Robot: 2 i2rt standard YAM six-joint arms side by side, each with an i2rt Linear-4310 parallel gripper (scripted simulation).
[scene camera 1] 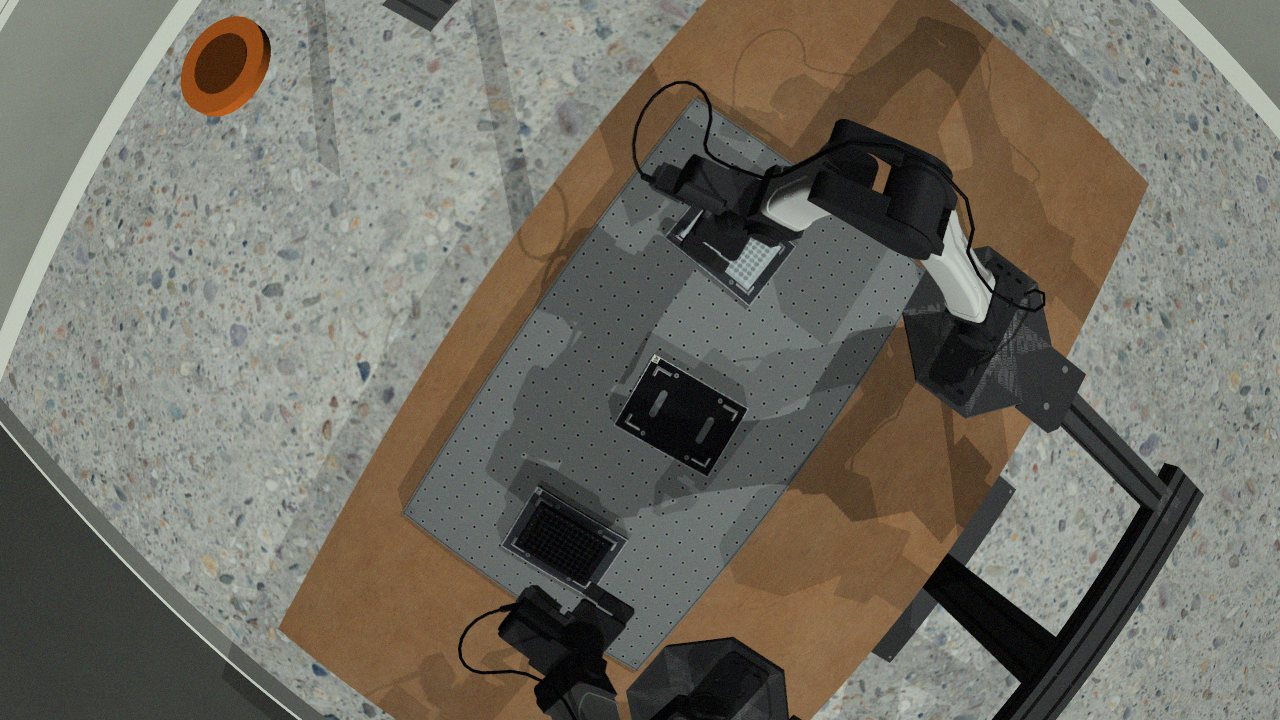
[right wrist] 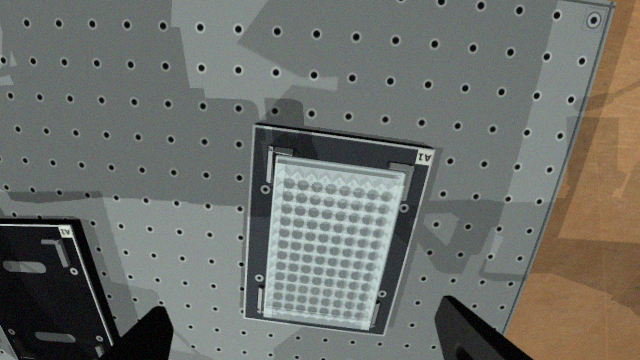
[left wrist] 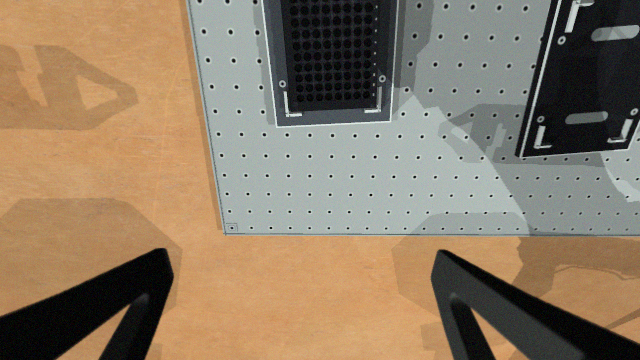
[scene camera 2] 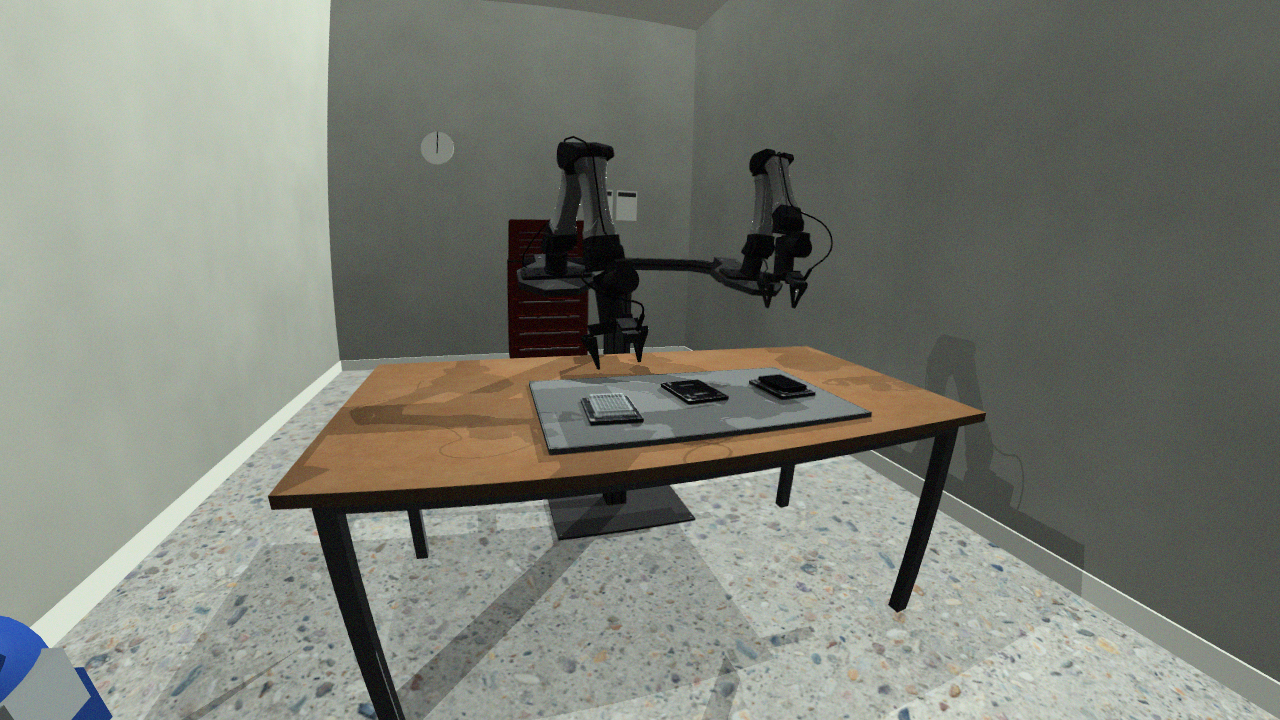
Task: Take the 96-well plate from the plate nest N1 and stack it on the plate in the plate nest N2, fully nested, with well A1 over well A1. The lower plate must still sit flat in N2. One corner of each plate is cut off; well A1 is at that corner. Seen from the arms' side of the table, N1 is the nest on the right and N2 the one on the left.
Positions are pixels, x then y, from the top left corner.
Labels:
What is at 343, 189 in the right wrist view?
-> A clear 96-well plate.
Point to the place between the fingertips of my right gripper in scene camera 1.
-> At 711, 222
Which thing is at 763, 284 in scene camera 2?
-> My left gripper.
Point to a black 96-well plate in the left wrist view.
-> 332, 60

